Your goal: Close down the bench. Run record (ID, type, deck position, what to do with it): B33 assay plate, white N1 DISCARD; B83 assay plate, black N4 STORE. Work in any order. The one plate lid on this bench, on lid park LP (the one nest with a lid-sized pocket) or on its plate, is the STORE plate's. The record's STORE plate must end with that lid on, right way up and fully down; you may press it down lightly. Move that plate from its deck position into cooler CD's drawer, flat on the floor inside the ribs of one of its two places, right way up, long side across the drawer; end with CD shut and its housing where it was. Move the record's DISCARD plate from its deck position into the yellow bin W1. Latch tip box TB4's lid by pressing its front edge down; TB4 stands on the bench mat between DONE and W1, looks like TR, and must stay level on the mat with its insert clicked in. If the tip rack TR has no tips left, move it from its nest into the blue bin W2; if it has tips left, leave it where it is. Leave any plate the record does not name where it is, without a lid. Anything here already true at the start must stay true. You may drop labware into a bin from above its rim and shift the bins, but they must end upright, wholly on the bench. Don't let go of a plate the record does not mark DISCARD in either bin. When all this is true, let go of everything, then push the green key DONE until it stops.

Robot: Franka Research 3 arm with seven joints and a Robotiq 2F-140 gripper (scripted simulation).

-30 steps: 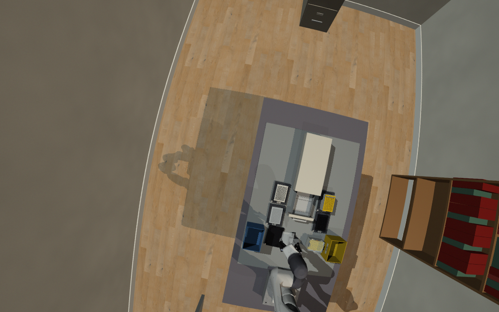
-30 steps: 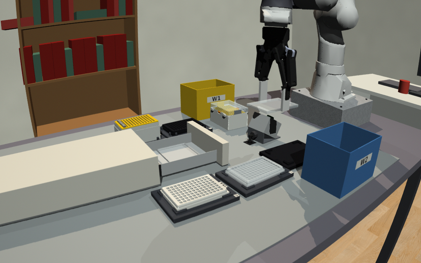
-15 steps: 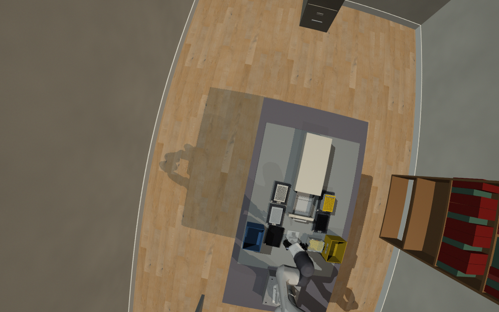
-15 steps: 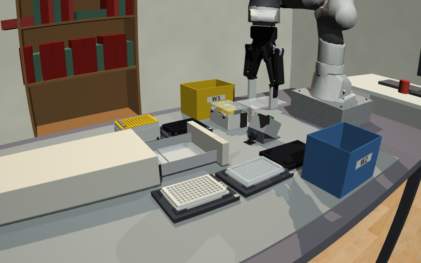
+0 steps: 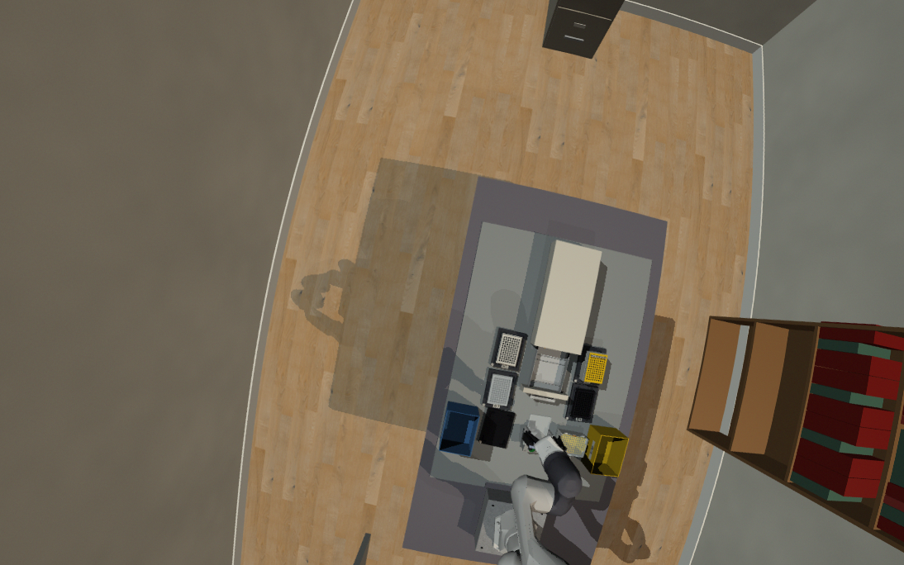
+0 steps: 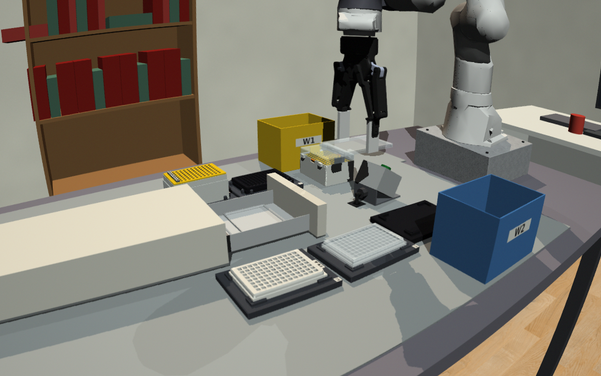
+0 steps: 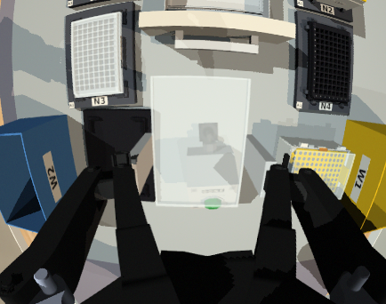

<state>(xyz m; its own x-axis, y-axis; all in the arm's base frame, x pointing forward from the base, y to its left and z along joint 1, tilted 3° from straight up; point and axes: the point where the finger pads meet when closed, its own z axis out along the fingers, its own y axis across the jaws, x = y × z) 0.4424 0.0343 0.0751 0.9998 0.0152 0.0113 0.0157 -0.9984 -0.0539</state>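
The black plate lies 22 cm to the right of my hand, 15 cm below it and 11 cm ahead of it. Round my hand: TB4's clear lid (20 cm to the right, 11 cm below, 7 cm behind); clear plate lid (2 cm below); black lid park (16 cm below, 13 cm to the left, 7 cm behind).
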